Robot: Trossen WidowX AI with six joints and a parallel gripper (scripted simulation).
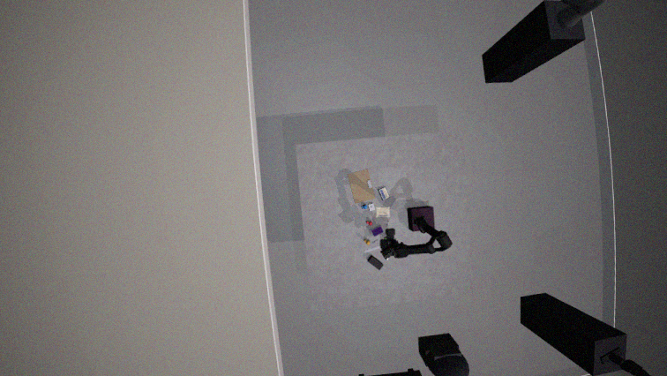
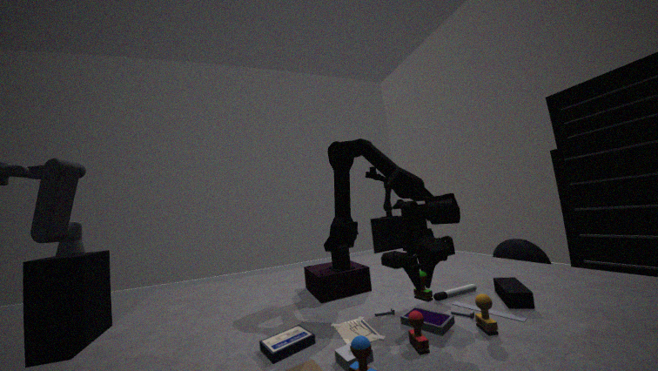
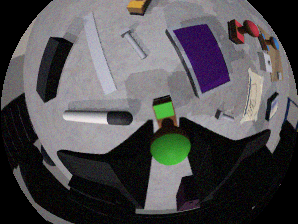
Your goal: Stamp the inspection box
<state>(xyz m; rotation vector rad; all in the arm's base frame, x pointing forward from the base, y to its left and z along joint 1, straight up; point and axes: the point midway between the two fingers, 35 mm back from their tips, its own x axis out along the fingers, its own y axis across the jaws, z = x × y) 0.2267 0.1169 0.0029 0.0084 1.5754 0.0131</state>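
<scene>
My gripper tip is 70 mm short of the purple ink pad, 60 mm to the left of it and 40 mm above it. From my gripper tip the other things lie so: ruler (100 mm ahead, 80 mm to the left, 40 mm below); then green-knobbed stamp (right at my gripper tip); then marker (90 mm to the left, 30 mm below).
</scene>
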